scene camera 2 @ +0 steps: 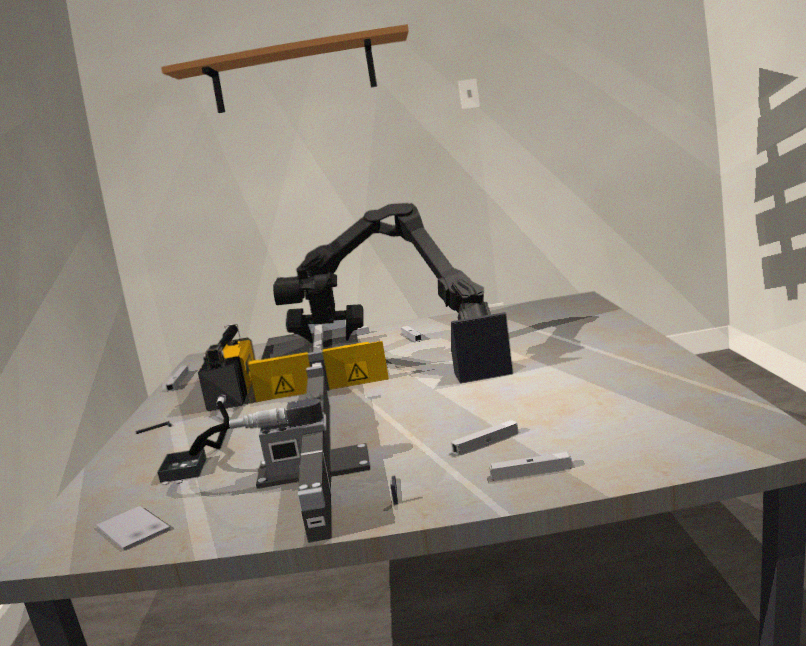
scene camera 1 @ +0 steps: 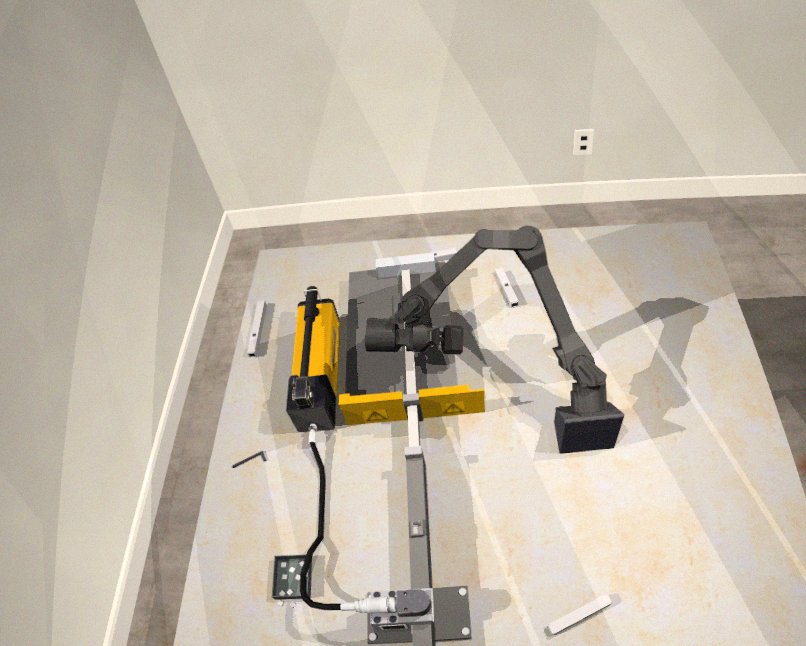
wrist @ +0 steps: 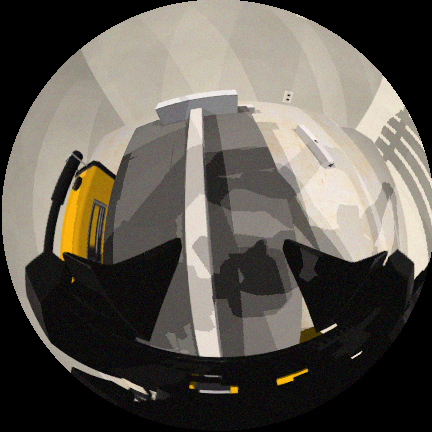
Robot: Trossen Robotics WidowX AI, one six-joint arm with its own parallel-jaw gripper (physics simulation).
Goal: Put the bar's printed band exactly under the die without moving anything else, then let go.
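Observation:
A long pale bar runs from the back block through the yellow guard to a darker grey straight section. That section runs beneath a dark die head on a stand. No printed band can be made out, and the spot under the die is hidden. My gripper is open and empty above the dark bed, behind the guard. In the wrist view, the bar passes between the fingers, nearer the left one. In scene camera 1 the arm hides the fingertips and part of the bar.
The yellow guard stands across the bar. A yellow-black unit is left of the dark bed. Its black cable runs to the die stand. A grey block stands behind. Short bars, a tray and a hex key lie around.

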